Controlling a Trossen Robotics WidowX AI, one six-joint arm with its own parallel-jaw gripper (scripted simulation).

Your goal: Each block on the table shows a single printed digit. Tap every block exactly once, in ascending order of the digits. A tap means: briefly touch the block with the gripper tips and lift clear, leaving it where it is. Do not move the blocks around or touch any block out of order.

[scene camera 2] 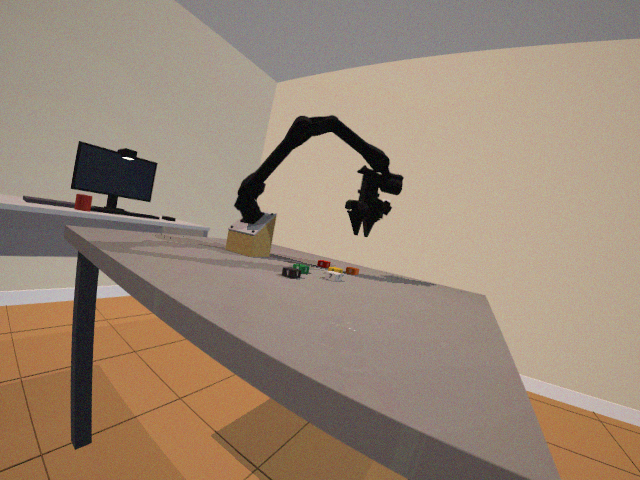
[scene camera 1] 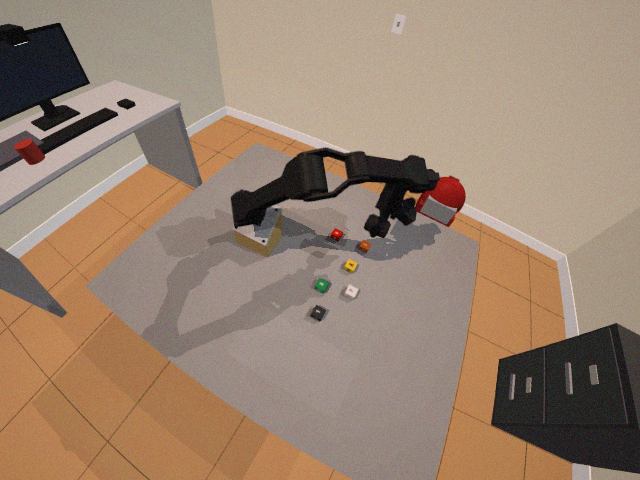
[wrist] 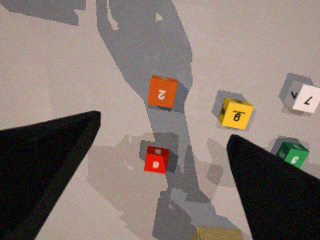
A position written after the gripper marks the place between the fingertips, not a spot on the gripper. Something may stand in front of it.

Note:
The gripper [scene camera 1: 376, 227] is open and holds nothing. Also in view: an orange block [wrist: 162, 90] and a yellow block [wrist: 235, 113].
The gripper also shows in scene camera 2 [scene camera 2: 360, 236] and in the wrist view [wrist: 165, 129].

